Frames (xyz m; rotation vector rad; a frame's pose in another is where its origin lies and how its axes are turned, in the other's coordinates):
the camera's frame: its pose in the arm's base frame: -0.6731 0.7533 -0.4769 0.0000 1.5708 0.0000
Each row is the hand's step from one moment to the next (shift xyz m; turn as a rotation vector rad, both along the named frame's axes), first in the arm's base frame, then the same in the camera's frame.
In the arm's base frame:
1: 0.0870 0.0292 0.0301 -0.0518 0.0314 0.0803
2: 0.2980 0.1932 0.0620 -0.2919 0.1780 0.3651
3: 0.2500 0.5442 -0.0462 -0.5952 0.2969 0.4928
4: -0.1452 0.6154 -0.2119 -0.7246 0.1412 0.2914
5: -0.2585 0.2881 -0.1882 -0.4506 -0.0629 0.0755
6: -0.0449 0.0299 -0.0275 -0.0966 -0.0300 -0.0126
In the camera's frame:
1: -0.0301 0.0292 0.0870 -0.0803 0.0314 -0.0518
2: -0.0620 0.1932 0.2980 -0.3651 0.1780 -0.2919
3: 0.0462 0.5442 0.2500 -0.4928 0.2969 -0.5952
4: 0.2119 0.6154 -0.1452 -0.2914 0.1412 -0.7246
5: 0.1882 0.2881 -0.2585 -0.0755 -0.0629 -0.4506
6: 0.0275 0.0299 -0.0449 0.0126 -0.0300 -0.0966

